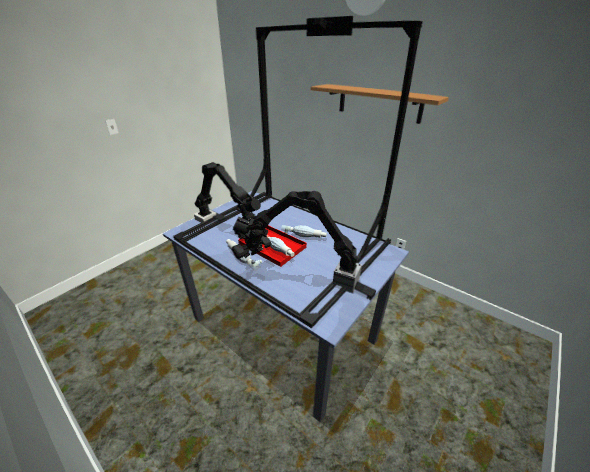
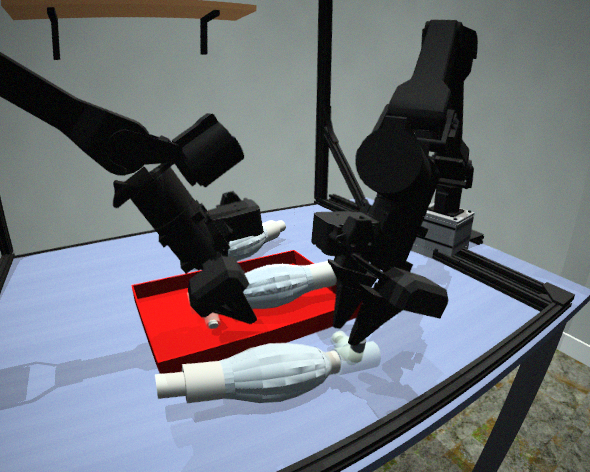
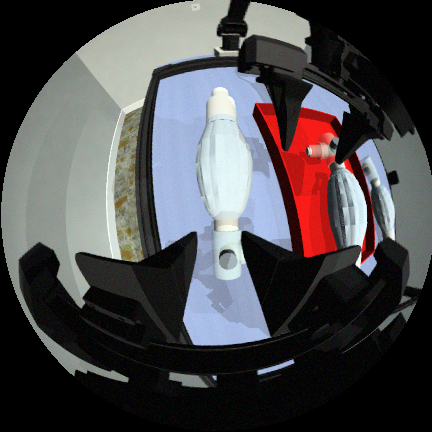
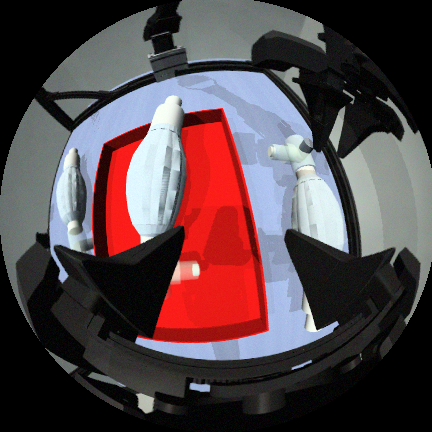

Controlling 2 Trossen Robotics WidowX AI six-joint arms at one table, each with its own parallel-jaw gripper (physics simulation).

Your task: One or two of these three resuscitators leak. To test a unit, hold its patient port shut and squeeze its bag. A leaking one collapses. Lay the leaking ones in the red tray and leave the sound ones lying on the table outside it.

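Places are measured from the left arm's base along level axes (x ahead, y left, z up), in centimetres.
Pixels of known places: left gripper, fingertip midpoint: (image 1: pixel 248 256) (image 2: pixel 343 336) (image 3: pixel 218 236) (image 4: pixel 328 153); right gripper, fingertip midpoint: (image 2: pixel 246 304) (image 3: pixel 314 155) (image 4: pixel 236 232); left arm's base, origin of the base link: (image 1: pixel 348 267) (image 2: pixel 446 210) (image 4: pixel 164 50); right arm's base, origin of the base link: (image 1: pixel 204 213) (image 3: pixel 230 48).
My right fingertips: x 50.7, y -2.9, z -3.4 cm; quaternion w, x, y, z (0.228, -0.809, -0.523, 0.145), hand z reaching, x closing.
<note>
For each thing: its middle in the pictures, then the offset to it from my right fingertips.
- red tray, body centre: (image 4: pixel 158 222) (image 2: pixel 242 301) (image 3: pixel 334 182) (image 1: pixel 272 243) dx -4.3, dy -7.5, dz -4.8 cm
- second resuscitator, body centre: (image 4: pixel 163 177) (image 2: pixel 273 290) (image 3: pixel 342 210) (image 1: pixel 275 245) dx -8.4, dy -4.6, dz -2.9 cm
- third resuscitator, body centre: (image 2: pixel 238 243) (image 4: pixel 70 196) (image 3: pixel 382 206) (image 1: pixel 304 231) dx -15.7, dy -24.6, dz -3.4 cm
The near resuscitator (image 2: pixel 277 372) (image 3: pixel 225 170) (image 4: pixel 315 210) lies on the table beside the red tray (image 2: pixel 170 335) (image 3: pixel 312 200) (image 4: pixel 220 285), its bag full. A second resuscitator (image 1: pixel 281 245) (image 2: pixel 277 285) (image 3: pixel 346 210) (image 4: pixel 156 180) lies in the tray, its tail end reaching over the rim. The third resuscitator (image 1: pixel 306 231) (image 2: pixel 247 245) (image 3: pixel 384 200) (image 4: pixel 71 192) lies on the table beyond the tray. My left gripper (image 2: pixel 347 334) (image 3: pixel 218 236) (image 4: pixel 328 153) is partly open and empty, just above the near unit's clear valve. My right gripper (image 3: pixel 314 155) (image 4: pixel 236 232) is wide open and empty above the tray, partly hiding the second unit's valve.
Black rails (image 2: pixel 500 275) run along the table edges. A black gantry frame (image 1: pixel 263 110) stands at the back of the table. A wooden shelf (image 1: pixel 377 93) (image 2: pixel 135 11) hangs on the wall behind. Both arms reach in over the tray close to each other.
</note>
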